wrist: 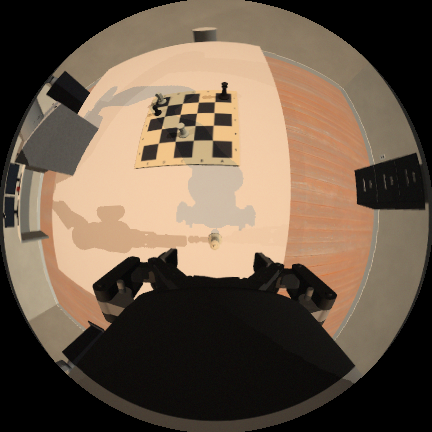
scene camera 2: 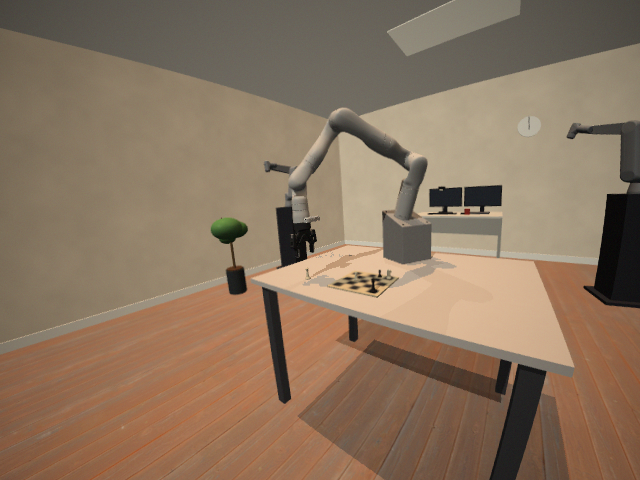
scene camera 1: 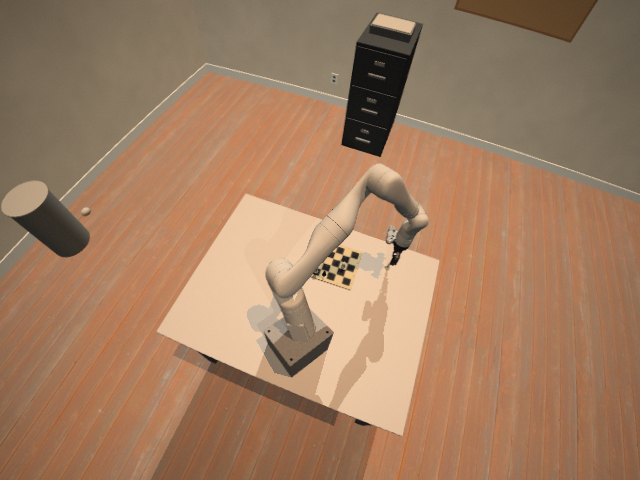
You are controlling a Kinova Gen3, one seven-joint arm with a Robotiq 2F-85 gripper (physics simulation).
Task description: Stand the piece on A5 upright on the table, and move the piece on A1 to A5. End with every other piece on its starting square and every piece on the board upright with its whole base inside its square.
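Places are measured from the arm's base along level axes (x ahead, y left, z up), in centimetres.
Pixels of known places: gripper, fingertip midpoint: (wrist: pixel 215 259) (scene camera 2: pixel 305 254) (scene camera 1: pixel 393 256); arm's base, link origin: (scene camera 2: pixel 402 216) (scene camera 1: pixel 303 329).
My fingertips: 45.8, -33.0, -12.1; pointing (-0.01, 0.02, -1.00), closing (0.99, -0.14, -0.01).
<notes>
For each thing: its middle in the pictures, then the offset to it from my fingertips, as dx, dy, dz. "spot": a spot on its surface instead. Level surfaces: height alone.
- pale chess piece, body centre: (wrist: pixel 214 242) (scene camera 2: pixel 307 272) (scene camera 1: pixel 388 265) -0.2, +0.1, -8.5
- chessboard, body centre: (wrist: pixel 187 120) (scene camera 2: pixel 364 281) (scene camera 1: pixel 335 263) -3.8, +25.7, -10.9
- tall black piece, body centre: (wrist: pixel 223 89) (scene camera 2: pixel 373 284) +4.9, +32.6, -8.0
- Square A5, surface spot: (wrist: pixel 222 149) spot: +2.8, +17.0, -10.6
- black pawn, body centre: (wrist: pixel 155 109) (scene camera 2: pixel 379 273) (scene camera 1: pixel 324 273) -11.1, +30.2, -9.0
- table, surface height: dz -11.2
A pale chess piece (scene camera 1: pixel 386 267) (scene camera 2: pixel 307 274) (wrist: pixel 215 241) stands upright on the table beyond the row-5 side of the chessboard (scene camera 2: pixel 348 284) (wrist: pixel 222 119). My gripper (scene camera 1: pixel 393 261) (scene camera 2: pixel 305 254) (wrist: pixel 215 259) is wide open and empty above that piece, clear of it. A tall black piece (scene camera 2: pixel 373 285) (wrist: pixel 224 91) stands upright on A1; the arm hides it in scene camera 1. Square A5 (wrist: pixel 222 149) is bare. A grey-white piece (scene camera 1: pixel 342 266) (wrist: pixel 182 130) stands on C4. A black pawn (scene camera 1: pixel 324 273) (scene camera 2: pixel 379 272) (wrist: pixel 156 110) is on E2, and a grey-white piece (scene camera 2: pixel 388 274) (wrist: pixel 160 99) is on E1.
The robot's base (scene camera 1: pixel 298 343) (scene camera 2: pixel 406 241) (wrist: pixel 60 140) stands on the table (scene camera 1: pixel 206 299) (scene camera 2: pixel 465 304) (wrist: pixel 260 190) beyond the E side of the board. The arm passes over part of the board in scene camera 1. The table's edge runs beyond the A side.
</notes>
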